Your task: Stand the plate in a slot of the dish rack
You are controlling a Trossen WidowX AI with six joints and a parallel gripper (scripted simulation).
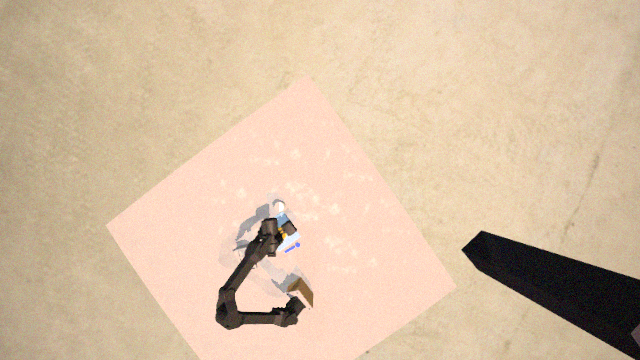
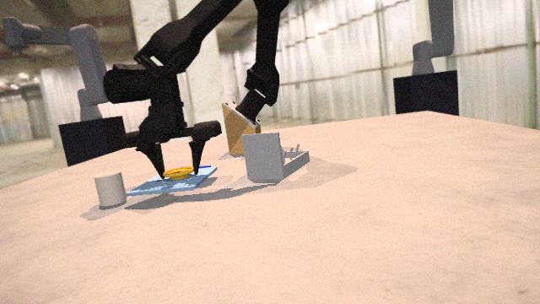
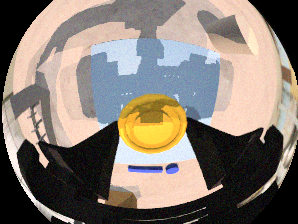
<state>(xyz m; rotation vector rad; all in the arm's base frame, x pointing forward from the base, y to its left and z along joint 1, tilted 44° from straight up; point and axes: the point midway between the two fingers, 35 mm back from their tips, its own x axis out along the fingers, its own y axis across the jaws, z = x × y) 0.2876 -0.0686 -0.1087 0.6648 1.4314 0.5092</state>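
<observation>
Now: the light blue mat 1 cm to the right of my gripper tip. From my gripper tip the other things lie so: cream cup 10 cm ahead, 9 cm to the right, 2 cm above; yellow plate 1 cm above; blue spoon 9 cm behind.
</observation>
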